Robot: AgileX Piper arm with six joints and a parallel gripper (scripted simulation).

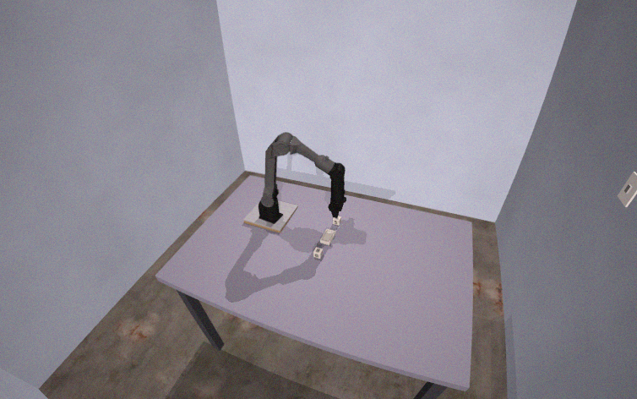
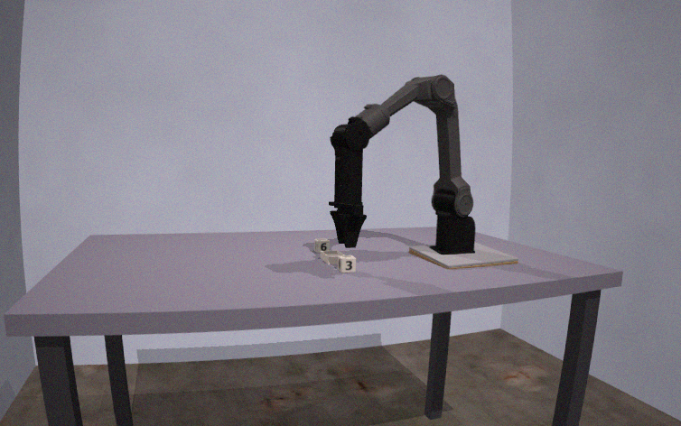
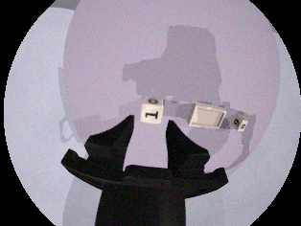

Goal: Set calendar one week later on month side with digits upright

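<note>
Right now the tray is 11 cm to the right of my hand, 5 cm below it and 1 cm ahead of it. Also, from my hand: cream cube: 22 cm to the right, 5 cm below, 1 cm ahead.
</note>
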